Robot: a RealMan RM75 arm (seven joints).
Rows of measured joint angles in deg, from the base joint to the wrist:
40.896, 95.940, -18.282, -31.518, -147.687, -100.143, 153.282
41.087, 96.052, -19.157, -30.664, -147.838, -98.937, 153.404
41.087, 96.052, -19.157, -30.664, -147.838, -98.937, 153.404
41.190, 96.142, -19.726, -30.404, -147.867, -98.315, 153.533
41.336, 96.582, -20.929, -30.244, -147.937, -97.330, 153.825
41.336, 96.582, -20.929, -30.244, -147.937, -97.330, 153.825
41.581, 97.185, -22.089, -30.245, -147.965, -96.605, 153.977
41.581, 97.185, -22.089, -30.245, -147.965, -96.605, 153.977
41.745, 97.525, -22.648, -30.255, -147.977, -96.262, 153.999
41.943, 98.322, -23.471, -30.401, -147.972, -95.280, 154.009
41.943, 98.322, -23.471, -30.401, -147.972, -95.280, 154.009
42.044, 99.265, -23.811, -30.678, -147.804, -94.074, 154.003
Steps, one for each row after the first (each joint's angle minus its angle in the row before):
0.191, 0.112, -0.875, 0.854, -0.151, 1.206, 0.122
0.000, 0.000, 0.000, 0.000, 0.000, 0.000, 0.000
0.103, 0.090, -0.569, 0.260, -0.029, 0.622, 0.129
0.146, 0.440, -1.203, 0.160, -0.070, 0.985, 0.292
0.000, 0.000, 0.000, 0.000, 0.000, 0.000, 0.000
0.245, 0.603, -1.160, -0.001, -0.028, 0.725, 0.152
0.000, 0.000, 0.000, 0.000, 0.000, 0.000, 0.000
0.164, 0.340, -0.559, -0.010, -0.012, 0.343, 0.022
0.198, 0.797, -0.823, -0.146, 0.005, 0.982, 0.010
0.000, 0.000, 0.000, 0.000, 0.000, 0.000, 0.000
0.101, 0.943, -0.340, -0.277, 0.168, 1.206, -0.006

